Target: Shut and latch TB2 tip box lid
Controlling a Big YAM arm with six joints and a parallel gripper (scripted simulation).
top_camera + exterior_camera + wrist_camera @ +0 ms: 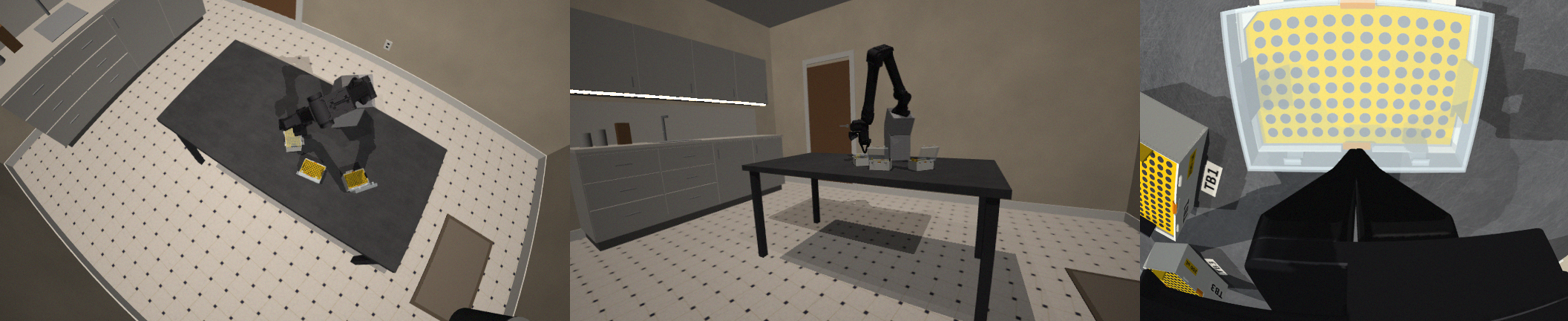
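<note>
Now: hand 20 mm short of the lid, 20 mm to the left of it and 20 mm above it. The rest, counted from my hand: tip box (30 mm ahead, 400 mm to the left, 20 mm below).
</note>
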